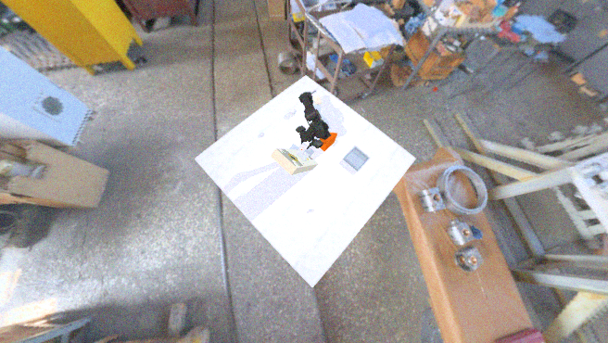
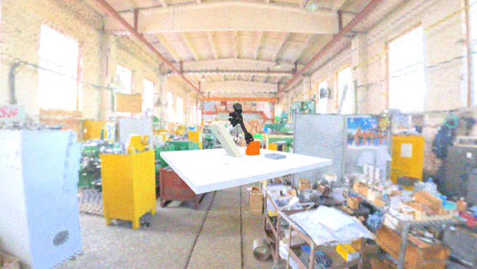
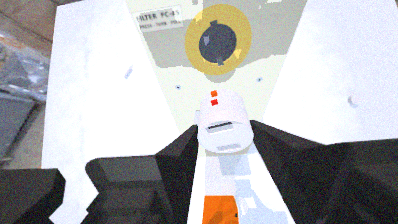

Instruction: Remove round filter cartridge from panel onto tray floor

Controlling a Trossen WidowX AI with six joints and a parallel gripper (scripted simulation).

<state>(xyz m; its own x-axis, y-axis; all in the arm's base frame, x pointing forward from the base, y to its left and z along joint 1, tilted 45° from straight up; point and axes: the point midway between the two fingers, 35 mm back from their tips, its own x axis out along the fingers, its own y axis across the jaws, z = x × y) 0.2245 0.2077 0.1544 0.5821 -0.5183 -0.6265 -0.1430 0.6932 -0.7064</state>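
Now: gripper tip 37 cm past the grey tray, 29 cm above it and 23 cm to the right of it. From my gripper tip the other things lie so: round filter cartridge right at my gripper tip; then cream service panel 11 cm below, 7 cm ahead.
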